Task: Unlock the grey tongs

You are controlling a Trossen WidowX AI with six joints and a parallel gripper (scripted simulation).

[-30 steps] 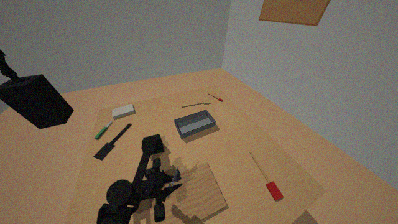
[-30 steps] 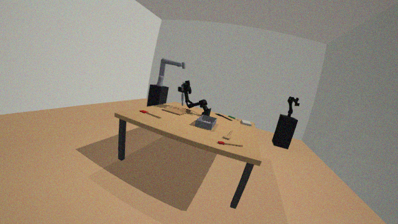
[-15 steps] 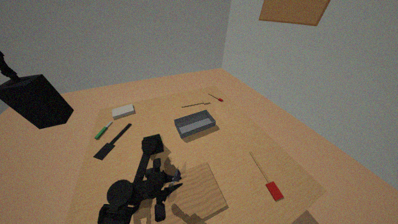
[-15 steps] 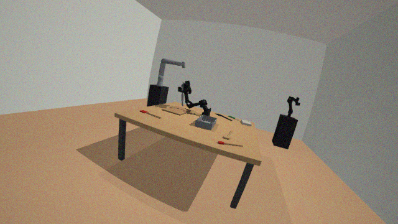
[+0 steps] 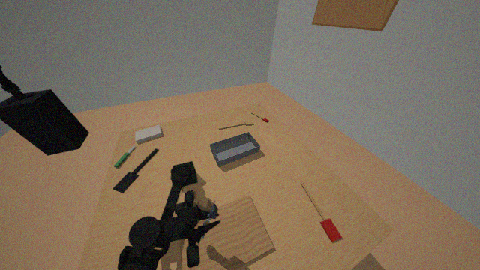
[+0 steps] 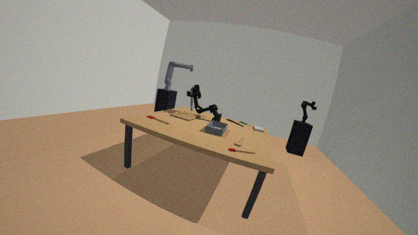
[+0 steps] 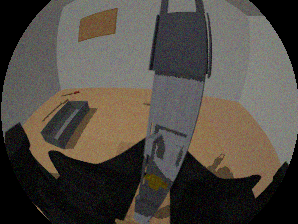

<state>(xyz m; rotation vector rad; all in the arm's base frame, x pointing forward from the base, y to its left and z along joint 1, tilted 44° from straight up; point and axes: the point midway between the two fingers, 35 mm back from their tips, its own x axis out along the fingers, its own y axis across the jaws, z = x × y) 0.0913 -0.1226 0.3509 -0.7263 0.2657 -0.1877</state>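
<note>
Right now the wooden board is 230 mm below my gripper tip. The rest, counted from my gripper tip: grey roasting tin: 220 mm ahead, 450 mm to the left, 210 mm below; yellow lock slider: 40 mm behind; red-handled tool: 470 mm ahead, 100 mm to the right, 230 mm below.
</note>
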